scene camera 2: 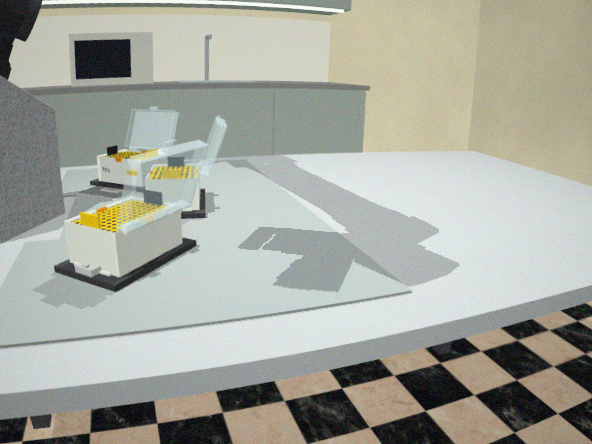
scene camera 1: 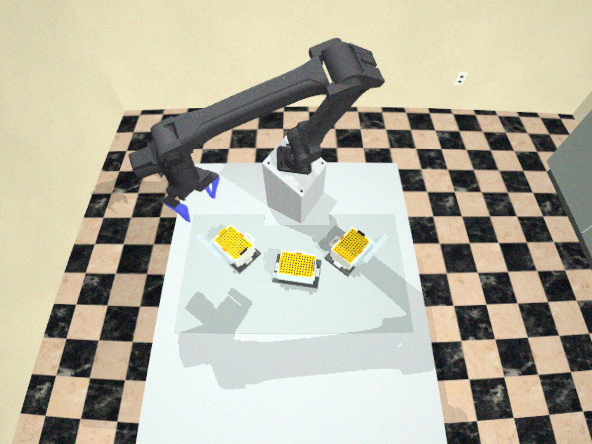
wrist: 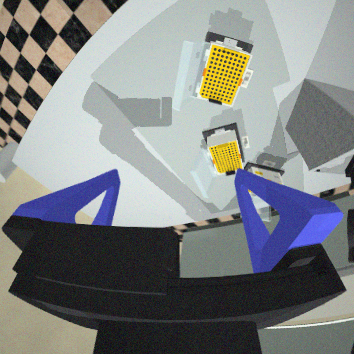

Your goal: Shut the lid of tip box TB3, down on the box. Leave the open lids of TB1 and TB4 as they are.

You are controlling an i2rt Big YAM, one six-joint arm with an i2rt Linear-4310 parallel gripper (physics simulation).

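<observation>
The wrist view has the gripper in it, and the pictures show you that gripper along with a pale mat and a tip box TB4.
</observation>
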